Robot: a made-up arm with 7 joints. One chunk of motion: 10 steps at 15 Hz.
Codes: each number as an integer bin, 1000 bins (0 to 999) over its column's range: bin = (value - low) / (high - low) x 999, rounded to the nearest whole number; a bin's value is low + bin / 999 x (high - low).
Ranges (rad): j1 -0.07..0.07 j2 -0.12..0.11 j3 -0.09..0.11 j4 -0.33..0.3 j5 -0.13..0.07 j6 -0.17..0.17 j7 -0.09..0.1
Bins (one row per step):
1: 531 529 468 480 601 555 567
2: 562 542 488 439 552 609 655
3: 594 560 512 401 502 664 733
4: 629 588 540 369 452 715 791
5: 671 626 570 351 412 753 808
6: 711 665 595 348 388 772 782
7: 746 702 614 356 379 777 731
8: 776 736 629 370 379 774 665
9: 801 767 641 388 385 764 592
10: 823 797 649 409 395 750 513
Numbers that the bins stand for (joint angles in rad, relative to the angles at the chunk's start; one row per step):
1: 0.0044 0.0018 0.0037 -0.0273 -0.0097 0.0189 0.0178
2: 0.0088 0.0048 0.0077 -0.0532 -0.0195 0.0373 0.0346
3: 0.0132 0.0089 0.0125 -0.0771 -0.0295 0.0560 0.0494
4: 0.0181 0.0154 0.0181 -0.0973 -0.0395 0.0733 0.0604
5: 0.0240 0.0241 0.0241 -0.1086 -0.0475 0.0863 0.0637
6: 0.0296 0.0331 0.0291 -0.1105 -0.0523 0.0927 0.0587
7: 0.0345 0.0416 0.0329 -0.1055 -0.0541 0.0944 0.0490
8: 0.0387 0.0494 0.0359 -0.0967 -0.0541 0.0934 0.0365
9: 0.0423 0.0566 0.0383 -0.0853 -0.0529 0.0900 0.0226
10: 0.0453 0.0635 0.0399 -0.0721 -0.0509 0.0853 0.0076

